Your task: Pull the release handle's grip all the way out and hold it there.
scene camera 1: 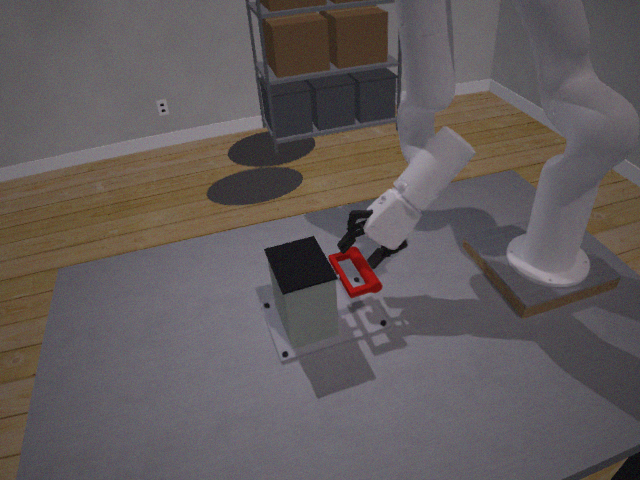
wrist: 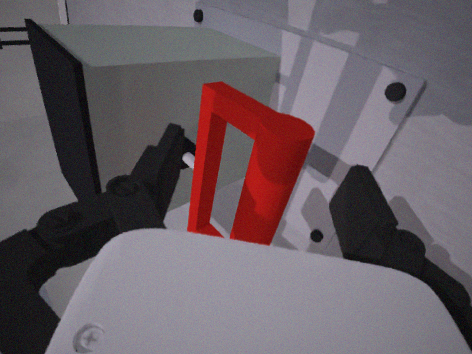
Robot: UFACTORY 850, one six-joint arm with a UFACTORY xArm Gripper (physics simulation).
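The release handle is a red rectangular frame with a thick round grip bar point(scene camera 1: 368, 273) point(wrist: 272, 185) on its outer side. A short white rod point(wrist: 188, 160) shows between the frame and a pale green box point(scene camera 1: 310, 315) point(wrist: 150, 100) with a black top point(scene camera 1: 299, 263) point(wrist: 62, 105). My gripper point(scene camera 1: 358, 253) point(wrist: 263, 168) is open, with nothing held. In the wrist view the frame appears between the spread fingers, one finger on the box side and one on the outer side. The frame's lower end is hidden behind the gripper body in that view.
The box stands on a bolted base plate point(scene camera 1: 273, 330) point(wrist: 367, 115) on the grey table point(scene camera 1: 180, 403). My arm's base stands on a wood-edged board point(scene camera 1: 568, 300) at the right. A shelf rack point(scene camera 1: 263, 98) with boxes stands beyond the table.
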